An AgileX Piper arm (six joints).
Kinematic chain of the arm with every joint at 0, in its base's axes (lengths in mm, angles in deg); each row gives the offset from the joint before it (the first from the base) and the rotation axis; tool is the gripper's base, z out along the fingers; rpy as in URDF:
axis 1: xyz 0 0 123 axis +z
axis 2: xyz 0 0 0 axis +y
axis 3: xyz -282.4 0 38.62 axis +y
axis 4: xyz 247.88 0 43.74 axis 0.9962 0 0.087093
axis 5: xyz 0 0 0 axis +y
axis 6: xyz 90.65 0 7.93 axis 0.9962 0 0.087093
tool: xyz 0 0 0 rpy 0 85.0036 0
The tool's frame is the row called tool.
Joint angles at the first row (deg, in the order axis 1, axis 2, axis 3, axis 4, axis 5, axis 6):
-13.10 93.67 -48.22 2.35 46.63 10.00
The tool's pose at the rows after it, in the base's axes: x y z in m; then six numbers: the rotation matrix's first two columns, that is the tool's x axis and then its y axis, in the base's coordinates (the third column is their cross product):
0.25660 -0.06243 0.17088 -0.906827 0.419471 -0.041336 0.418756 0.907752 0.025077
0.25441 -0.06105 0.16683 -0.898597 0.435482 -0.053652 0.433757 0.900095 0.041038
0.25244 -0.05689 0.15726 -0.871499 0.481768 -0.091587 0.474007 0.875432 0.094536
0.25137 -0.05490 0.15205 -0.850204 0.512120 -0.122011 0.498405 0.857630 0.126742
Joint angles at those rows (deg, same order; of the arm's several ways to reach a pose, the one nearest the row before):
-14.01 92.68 -48.47 1.30 48.19 9.94
-14.08 92.50 -47.09 2.33 46.12 10.15
-14.08 92.50 -44.20 6.06 40.38 10.20
-14.08 92.42 -42.38 8.40 36.42 10.14

